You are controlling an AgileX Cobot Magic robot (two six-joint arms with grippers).
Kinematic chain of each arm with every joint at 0, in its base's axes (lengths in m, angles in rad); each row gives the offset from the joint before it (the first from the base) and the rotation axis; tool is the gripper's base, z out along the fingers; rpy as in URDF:
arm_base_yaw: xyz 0 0 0.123 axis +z
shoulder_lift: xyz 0 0 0 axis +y
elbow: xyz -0.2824 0 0.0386 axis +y
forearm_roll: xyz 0.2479 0 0.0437 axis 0.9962 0 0.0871
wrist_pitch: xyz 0 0 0 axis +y
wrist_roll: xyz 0.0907 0 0.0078 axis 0.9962 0 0.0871
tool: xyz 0 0 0 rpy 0 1.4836 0
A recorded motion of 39 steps. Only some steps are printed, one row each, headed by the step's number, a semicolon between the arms.
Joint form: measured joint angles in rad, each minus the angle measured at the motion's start. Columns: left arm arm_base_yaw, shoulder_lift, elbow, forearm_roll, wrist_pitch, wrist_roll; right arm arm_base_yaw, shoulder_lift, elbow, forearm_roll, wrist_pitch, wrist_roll.
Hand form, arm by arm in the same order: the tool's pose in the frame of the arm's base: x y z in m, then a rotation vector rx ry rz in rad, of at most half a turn. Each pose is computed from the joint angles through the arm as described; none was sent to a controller.
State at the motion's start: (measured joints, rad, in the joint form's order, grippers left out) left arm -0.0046 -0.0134 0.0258 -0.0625 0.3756 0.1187; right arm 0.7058 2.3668 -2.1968 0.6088 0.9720 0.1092
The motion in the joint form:
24: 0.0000 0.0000 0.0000 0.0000 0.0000 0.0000; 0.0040 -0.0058 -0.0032 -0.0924 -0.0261 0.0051
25: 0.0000 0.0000 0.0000 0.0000 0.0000 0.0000; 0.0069 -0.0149 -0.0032 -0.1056 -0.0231 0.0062
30: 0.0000 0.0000 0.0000 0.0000 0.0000 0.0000; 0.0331 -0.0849 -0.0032 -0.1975 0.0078 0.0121
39: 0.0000 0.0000 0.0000 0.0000 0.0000 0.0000; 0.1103 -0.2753 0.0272 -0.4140 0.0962 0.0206
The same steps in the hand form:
24: 0.0524 -0.0023 0.1714 0.0767 1.8693 0.0172; 0.3765 0.3716 0.2297 -0.5457 2.6364 0.9369
25: 0.0524 -0.0023 0.1714 0.0767 1.8693 0.0172; 0.3750 0.3713 0.2339 -0.5572 2.6283 0.9247
30: 0.0524 -0.0023 0.1714 0.0767 1.8693 0.0172; 0.3605 0.3693 0.2660 -0.6450 2.5700 0.8410
39: 0.0524 -0.0023 0.1714 0.0767 1.8693 0.0172; 0.3133 0.3557 0.3416 -0.8209 2.4299 0.6380

